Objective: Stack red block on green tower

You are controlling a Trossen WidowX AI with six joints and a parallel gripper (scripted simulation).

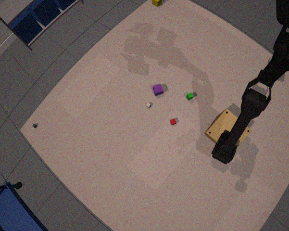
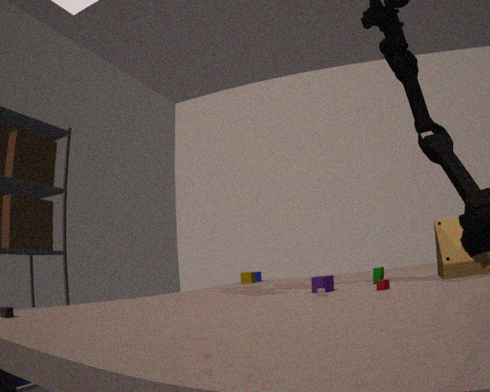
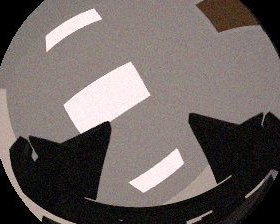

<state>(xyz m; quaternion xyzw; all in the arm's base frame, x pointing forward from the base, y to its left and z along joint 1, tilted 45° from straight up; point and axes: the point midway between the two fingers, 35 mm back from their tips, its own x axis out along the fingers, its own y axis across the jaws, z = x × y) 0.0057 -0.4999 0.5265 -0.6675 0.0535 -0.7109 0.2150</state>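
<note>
My gripper tip is now 810 mm above the red block, 130 mm short of it and 30 mm to the right of it. From my gripper tip the other things lie so: small dark cube 810 mm below, 730 mm ahead, 420 mm to the left; then purple block 800 mm below, 270 mm ahead, 70 mm to the right; then small white block 810 mm below, 270 mm ahead, 20 mm to the left.
</note>
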